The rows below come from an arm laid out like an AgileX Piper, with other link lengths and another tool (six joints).
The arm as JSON. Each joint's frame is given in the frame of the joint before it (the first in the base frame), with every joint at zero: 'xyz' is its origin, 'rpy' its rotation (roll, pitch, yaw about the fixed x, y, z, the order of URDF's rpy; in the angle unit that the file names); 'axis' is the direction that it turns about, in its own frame. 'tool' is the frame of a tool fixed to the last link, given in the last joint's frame.
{
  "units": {
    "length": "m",
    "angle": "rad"
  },
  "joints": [
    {
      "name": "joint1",
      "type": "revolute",
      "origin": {
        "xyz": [
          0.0,
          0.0,
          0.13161
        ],
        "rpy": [
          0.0,
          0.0,
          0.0
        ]
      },
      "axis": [
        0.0,
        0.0,
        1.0
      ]
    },
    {
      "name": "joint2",
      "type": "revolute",
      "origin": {
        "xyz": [
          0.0,
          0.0,
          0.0
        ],
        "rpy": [
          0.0,
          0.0,
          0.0
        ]
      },
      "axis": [
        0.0,
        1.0,
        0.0
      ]
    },
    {
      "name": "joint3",
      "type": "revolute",
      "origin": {
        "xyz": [
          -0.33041,
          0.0,
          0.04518
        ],
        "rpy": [
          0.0,
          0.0,
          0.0
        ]
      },
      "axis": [
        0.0,
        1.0,
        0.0
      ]
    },
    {
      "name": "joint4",
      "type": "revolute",
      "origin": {
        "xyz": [
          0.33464,
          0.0,
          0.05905
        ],
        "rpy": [
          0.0,
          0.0,
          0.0
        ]
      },
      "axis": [
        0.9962,
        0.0,
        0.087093
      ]
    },
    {
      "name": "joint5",
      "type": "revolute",
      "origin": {
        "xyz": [
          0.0,
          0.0,
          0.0
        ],
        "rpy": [
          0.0,
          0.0,
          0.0
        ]
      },
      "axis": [
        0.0,
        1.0,
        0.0
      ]
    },
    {
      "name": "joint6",
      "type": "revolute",
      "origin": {
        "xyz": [
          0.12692,
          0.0,
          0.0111
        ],
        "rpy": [
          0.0,
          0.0,
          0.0
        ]
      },
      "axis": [
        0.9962,
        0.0,
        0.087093
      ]
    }
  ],
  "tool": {
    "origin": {
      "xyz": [
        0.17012,
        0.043,
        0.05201
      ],
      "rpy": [
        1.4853,
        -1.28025,
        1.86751
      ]
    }
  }
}
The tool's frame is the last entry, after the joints.
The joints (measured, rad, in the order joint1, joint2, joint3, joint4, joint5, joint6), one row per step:
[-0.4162 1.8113 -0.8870 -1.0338 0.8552 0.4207]
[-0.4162 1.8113 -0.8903 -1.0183 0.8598 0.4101]
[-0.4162 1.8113 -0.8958 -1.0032 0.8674 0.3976]
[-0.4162 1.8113 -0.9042 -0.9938 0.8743 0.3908]
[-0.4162 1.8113 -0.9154 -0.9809 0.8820 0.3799]
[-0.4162 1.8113 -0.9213 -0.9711 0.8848 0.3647]
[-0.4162 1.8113 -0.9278 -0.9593 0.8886 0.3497]
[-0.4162 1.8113 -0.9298 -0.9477 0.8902 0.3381]
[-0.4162 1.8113 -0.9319 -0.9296 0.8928 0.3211]
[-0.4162 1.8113 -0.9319 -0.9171 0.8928 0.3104]
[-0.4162 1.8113 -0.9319 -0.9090 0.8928 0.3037]
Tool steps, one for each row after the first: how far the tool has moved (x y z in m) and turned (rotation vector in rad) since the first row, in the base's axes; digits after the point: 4 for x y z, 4 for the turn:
[-0.0011 0.0017 -0.0005 0.0078 0.0030 -0.0062]
[-0.0022 0.0027 -0.0001 0.0138 0.0076 -0.0123]
[-0.0011 0.0022 0.0018 0.0149 0.0068 -0.0180]
[0.0005 0.0019 0.0043 0.0174 0.0057 -0.0235]
[0.0013 0.0027 0.0050 0.0225 0.0094 -0.0207]
[0.0019 0.0036 0.0057 0.0283 0.0126 -0.0200]
[0.0014 0.0055 0.0050 0.0361 0.0161 -0.0203]
[0.0001 0.0086 0.0036 0.0486 0.0217 -0.0216]
[-0.0007 0.0112 0.0021 0.0583 0.0247 -0.0221]
[-0.0013 0.0128 0.0011 0.0645 0.0266 -0.0226]

